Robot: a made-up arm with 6 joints.
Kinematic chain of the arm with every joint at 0, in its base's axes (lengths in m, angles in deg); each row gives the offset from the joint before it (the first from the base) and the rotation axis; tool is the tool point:
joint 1: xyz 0 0 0.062 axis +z
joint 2: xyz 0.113 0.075 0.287 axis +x
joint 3: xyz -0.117 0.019 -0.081 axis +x
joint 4: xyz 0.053 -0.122 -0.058 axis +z
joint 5: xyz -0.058 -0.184 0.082 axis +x
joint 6: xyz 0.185 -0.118 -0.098 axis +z
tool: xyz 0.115 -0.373 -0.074
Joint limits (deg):
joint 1: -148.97..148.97
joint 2: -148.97..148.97
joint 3: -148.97..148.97
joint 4: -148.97..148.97
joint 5: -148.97..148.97
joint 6: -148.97..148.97
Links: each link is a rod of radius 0.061 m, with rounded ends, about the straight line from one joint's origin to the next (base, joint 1, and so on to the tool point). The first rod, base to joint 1, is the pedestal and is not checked.
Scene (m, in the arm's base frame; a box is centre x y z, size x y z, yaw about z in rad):
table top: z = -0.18
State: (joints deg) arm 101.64 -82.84 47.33 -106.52 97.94 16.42
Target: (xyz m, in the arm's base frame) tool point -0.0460 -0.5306 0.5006
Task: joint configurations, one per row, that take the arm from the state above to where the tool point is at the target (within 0.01 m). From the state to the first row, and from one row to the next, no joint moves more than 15 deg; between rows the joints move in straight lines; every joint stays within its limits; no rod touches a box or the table.
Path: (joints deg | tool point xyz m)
1: 89.54 -81.38 44.06 -115.01 98.11 25.97 | 0.6095 -0.0833 0.3405
2: 77.44 -79.92 40.79 -123.50 98.28 35.52 | 0.5366 -0.2848 0.4017
3: 65.34 -78.46 37.51 -131.99 98.45 45.07 | 0.3845 -0.4456 0.4505
4: 53.24 -77.00 34.24 -140.48 98.62 54.63 | 0.1778 -0.5334 0.4839
5: 41.14 -75.54 30.97 -148.97 98.79 64.18 | -0.0460 -0.5306 0.5006

